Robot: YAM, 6 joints.
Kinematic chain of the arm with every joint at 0, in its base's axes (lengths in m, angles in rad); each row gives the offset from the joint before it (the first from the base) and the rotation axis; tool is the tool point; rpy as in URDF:
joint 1: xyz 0 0 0.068 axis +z
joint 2: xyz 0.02 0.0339 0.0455 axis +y
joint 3: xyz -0.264 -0.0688 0 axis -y
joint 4: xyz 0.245 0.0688 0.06 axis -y
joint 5: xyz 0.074 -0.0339 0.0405 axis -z
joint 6: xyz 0.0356 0 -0.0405 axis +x
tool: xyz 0 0 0 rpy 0 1.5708 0
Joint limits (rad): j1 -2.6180..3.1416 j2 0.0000..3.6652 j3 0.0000..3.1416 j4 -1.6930..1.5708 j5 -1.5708..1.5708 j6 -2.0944..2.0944
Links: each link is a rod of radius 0.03 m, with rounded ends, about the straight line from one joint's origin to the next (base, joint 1, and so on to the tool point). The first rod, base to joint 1, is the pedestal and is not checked.
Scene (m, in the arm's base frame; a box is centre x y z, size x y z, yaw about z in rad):
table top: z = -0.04
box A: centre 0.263 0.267 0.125 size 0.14 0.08 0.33 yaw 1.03
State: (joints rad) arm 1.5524 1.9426 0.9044 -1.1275 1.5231 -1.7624
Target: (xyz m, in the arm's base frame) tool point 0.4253 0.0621 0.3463
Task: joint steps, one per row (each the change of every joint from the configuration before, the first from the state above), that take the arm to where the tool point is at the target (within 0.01 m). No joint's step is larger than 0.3 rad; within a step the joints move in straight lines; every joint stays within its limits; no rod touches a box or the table.
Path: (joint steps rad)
1: -0.0161 -0.1123 0.2447 0.0108 -0.2838 0.0292
2: -0.0162 -0.1124 0.2447 0.0108 -0.2839 0.0291
3: -0.0161 -0.1123 0.2447 0.0107 -0.2838 0.0292
4: -0.0162 -0.1123 0.2447 0.0108 -0.2839 0.0292
5: -0.0161 -0.1123 0.2447 0.0108 -0.2838 0.0292
6: -0.2488 0.1175 -0.0466 0.0814 0.2725 -0.0292
7: -0.2489 0.1175 -0.0466 0.0813 0.2725 -0.0292
8: -0.2488 0.1175 -0.0466 0.0814 0.2725 -0.0292
9: -0.2489 0.1174 -0.0466 0.0814 0.2725 -0.0291
10: -0.2488 0.1175 -0.0467 0.0813 0.2725 -0.0292

